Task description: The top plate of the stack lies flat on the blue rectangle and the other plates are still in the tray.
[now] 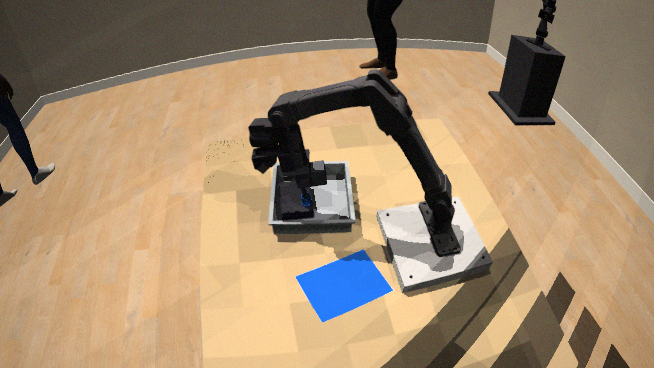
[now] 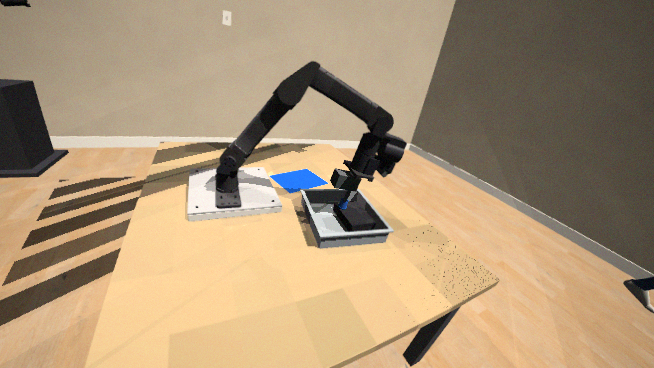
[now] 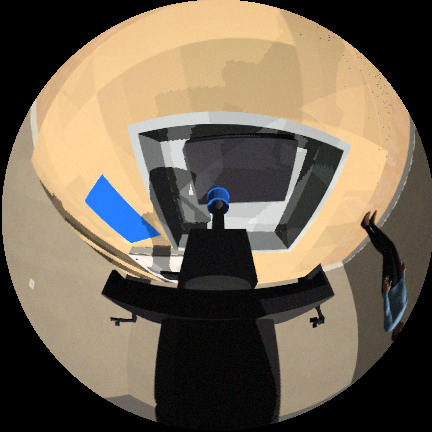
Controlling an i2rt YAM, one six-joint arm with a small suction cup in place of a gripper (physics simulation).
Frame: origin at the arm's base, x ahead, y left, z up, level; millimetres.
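Seen in the pictures: hand at its tool point: (image 1: 307, 203) (image 2: 341, 207) (image 3: 217, 195); arm's base at its link origin: (image 1: 438, 227) (image 2: 227, 190).
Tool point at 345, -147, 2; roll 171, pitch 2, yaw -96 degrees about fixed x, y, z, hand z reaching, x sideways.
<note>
Pixels of each thing's top centre, then the offset from my tool point to it, as dx, dy, dz. "pt": a spot on its surface instead.
- grey tray at its top centre: (image 3: 242, 210) (image 1: 311, 190) (image 2: 343, 208) -14, -32, +18
- blue rectangle at a spot on its surface: (image 1: 342, 283) (image 3: 117, 216) (image 2: 300, 180) pt -56, +257, -32
A stack of dark plates (image 1: 293, 201) (image 2: 360, 217) (image 3: 241, 169) lies in the left part of the grey tray (image 1: 311, 223) (image 2: 350, 240) (image 3: 241, 117) on the table. My gripper, a blue suction cup (image 1: 306, 198) (image 2: 344, 204) (image 3: 217, 197), is lowered into the tray and rests on the near edge of the top plate, which lies flat on the stack. The blue rectangle (image 1: 342, 283) (image 2: 298, 179) (image 3: 114, 209) is bare, on the table between the tray and the arm's base.
The arm's grey base plate (image 1: 411, 256) (image 2: 255, 196) stands next to the tray and the rectangle. A black pedestal (image 1: 528, 82) (image 2: 18, 123) stands by the wall. People's legs (image 1: 384, 36) show on the floor beyond the table.
</note>
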